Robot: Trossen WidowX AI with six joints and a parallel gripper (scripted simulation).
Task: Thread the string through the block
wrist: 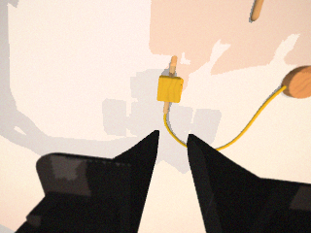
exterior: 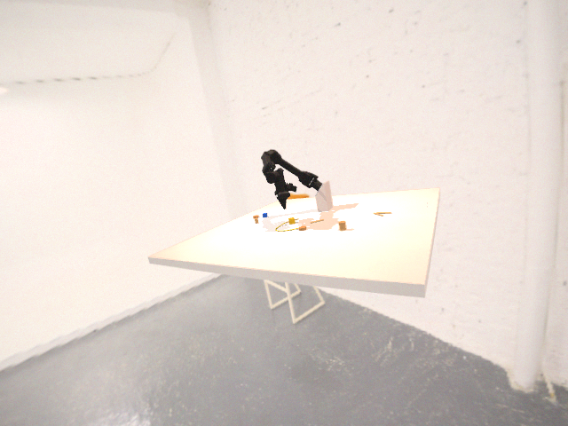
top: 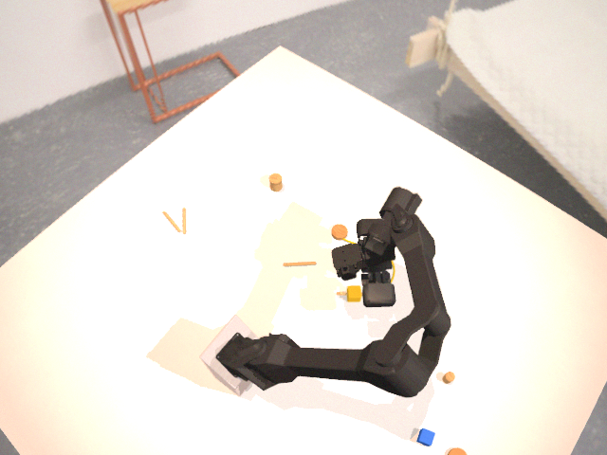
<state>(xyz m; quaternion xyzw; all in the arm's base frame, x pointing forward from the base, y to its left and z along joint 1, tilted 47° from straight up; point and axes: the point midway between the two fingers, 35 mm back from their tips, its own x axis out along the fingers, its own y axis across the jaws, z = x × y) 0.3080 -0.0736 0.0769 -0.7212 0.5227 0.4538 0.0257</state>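
The yellow block is 2 cm behind my gripper tip, 2 cm to the left of it and 8 cm below it. Round my gripper tip: blue cube (19 cm behind, 28 cm to the right, 8 cm below); round wooden button (10 cm ahead, 14 cm to the left, 9 cm below); wooden cylinder (11 cm ahead, 36 cm to the left, 7 cm below).
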